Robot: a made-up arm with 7 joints.
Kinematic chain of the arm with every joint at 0, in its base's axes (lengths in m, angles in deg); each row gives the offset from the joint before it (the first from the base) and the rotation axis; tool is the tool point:
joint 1: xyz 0 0.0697 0 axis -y
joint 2: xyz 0 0.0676 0 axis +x
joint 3: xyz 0 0 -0.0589 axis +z
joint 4: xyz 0 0 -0.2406 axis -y
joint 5: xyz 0 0 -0.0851 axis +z
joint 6: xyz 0 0 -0.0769 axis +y
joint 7: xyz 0 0 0 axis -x
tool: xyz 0 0 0
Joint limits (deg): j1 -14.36..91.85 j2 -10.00..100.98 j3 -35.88..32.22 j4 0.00..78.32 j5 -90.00..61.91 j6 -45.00..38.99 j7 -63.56..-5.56
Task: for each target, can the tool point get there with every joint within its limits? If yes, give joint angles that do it. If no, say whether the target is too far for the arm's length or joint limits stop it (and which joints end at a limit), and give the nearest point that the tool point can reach.
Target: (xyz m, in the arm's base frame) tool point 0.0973 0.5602 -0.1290
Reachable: yes | joints 14.25 68.61 13.91 23.43 -21.75 -9.43 -41.63
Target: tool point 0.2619 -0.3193 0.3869
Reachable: no: too far | nearest point 0.3068 -0.0120 0.1385 | short by 0.398 m
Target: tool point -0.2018 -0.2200 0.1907
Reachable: no: joint limits stop it (at a limit: joint 1, joint 2, joint 3, joint 4) | nearest point 0.3068 -0.0120 0.1385 | short by 0.552 m
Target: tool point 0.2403 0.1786 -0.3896
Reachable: yes | joints 28.33 6.94 -28.09 10.74 -8.60 1.99 -39.19
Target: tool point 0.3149 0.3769 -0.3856
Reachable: no: too far | nearest point 0.2630 0.3374 -0.3221 | short by 0.091 m
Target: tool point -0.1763 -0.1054 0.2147
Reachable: no: joint limits stop it (at a limit: joint 1, joint 2, joint 3, joint 4) | nearest point 0.3068 -0.0120 0.1385 | short by 0.498 m
